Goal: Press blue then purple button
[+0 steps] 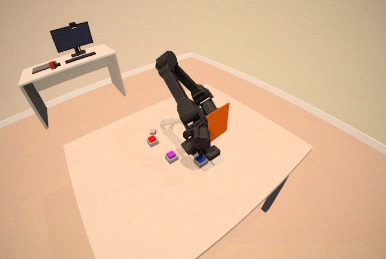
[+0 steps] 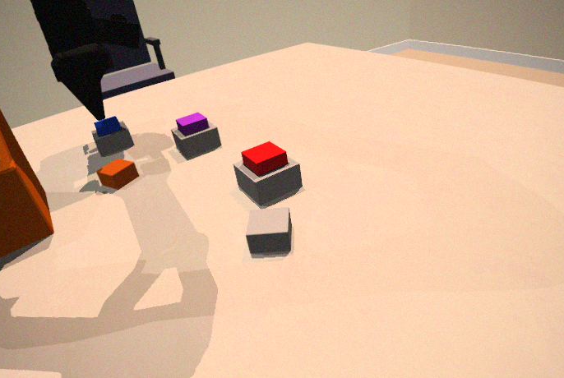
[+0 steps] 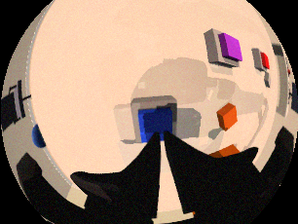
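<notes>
The blue button is 10 mm below my gripper tip. Also, from my gripper tip: small orange block: 120 mm to the right, 40 mm below, 10 mm behind; then purple button: 100 mm to the right, 90 mm ahead, 10 mm below; then red button: 260 mm to the right, 110 mm ahead, 10 mm below.
</notes>
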